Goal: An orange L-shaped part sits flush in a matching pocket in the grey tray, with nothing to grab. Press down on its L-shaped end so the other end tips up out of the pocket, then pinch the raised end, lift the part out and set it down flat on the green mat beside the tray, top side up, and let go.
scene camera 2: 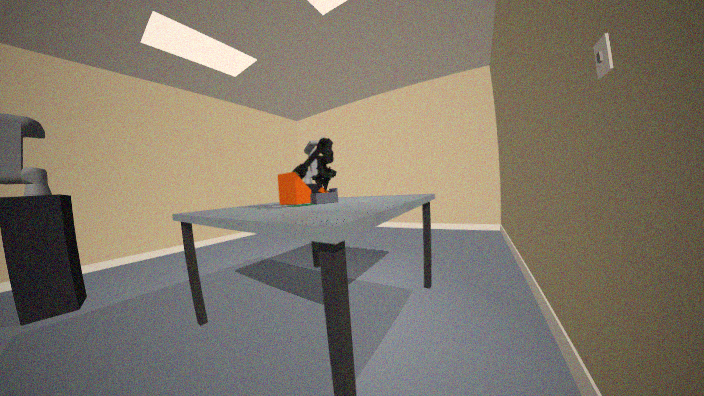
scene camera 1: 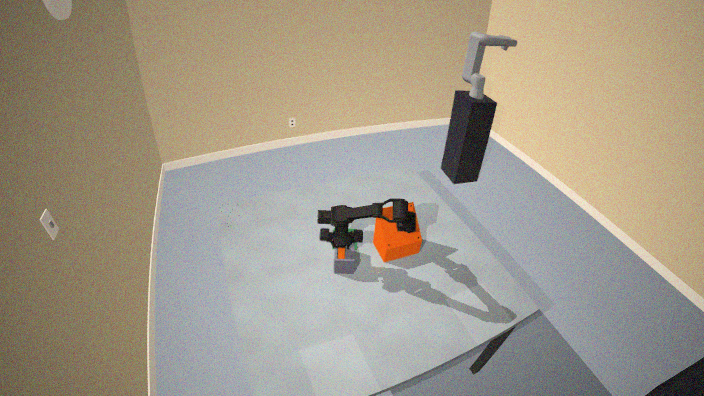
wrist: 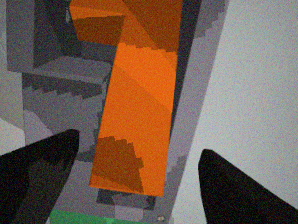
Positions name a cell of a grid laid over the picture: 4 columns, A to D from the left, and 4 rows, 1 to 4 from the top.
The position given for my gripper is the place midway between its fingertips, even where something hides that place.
Observation:
My gripper (wrist: B3) is open and holds nothing. Further things: an orange l-shaped part (wrist: B3).

